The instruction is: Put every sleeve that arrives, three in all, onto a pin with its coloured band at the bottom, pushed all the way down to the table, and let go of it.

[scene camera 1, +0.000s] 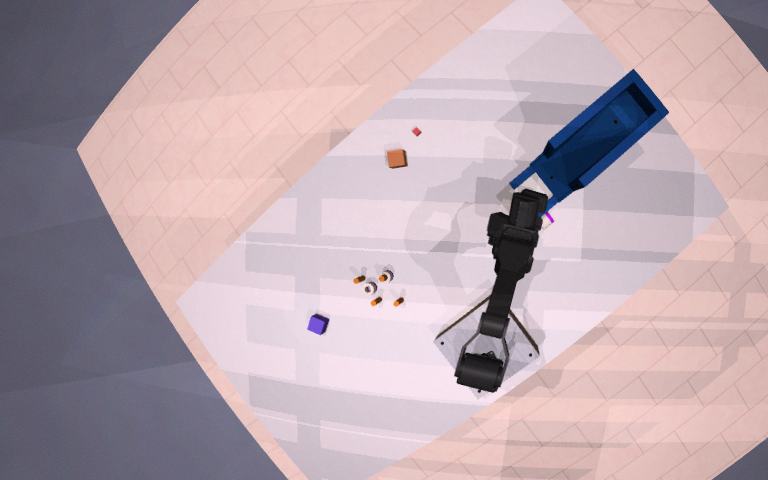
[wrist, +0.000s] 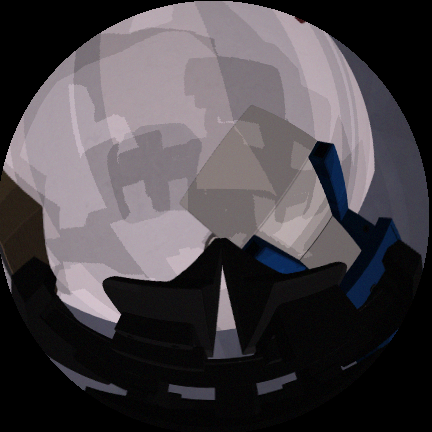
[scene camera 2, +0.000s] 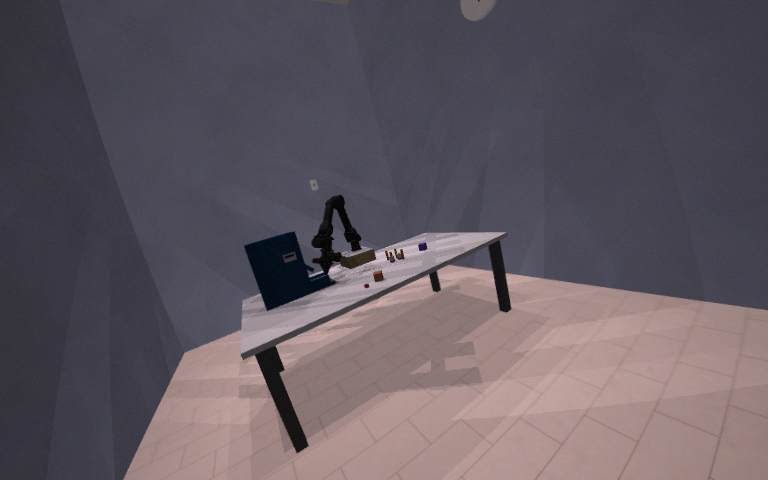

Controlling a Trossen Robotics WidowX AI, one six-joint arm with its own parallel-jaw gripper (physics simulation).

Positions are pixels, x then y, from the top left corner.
Labels:
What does the gripper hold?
Nothing.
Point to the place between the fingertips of the gripper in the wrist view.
220,243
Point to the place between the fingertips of the gripper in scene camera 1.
At 533,223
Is the gripper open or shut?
Shut.

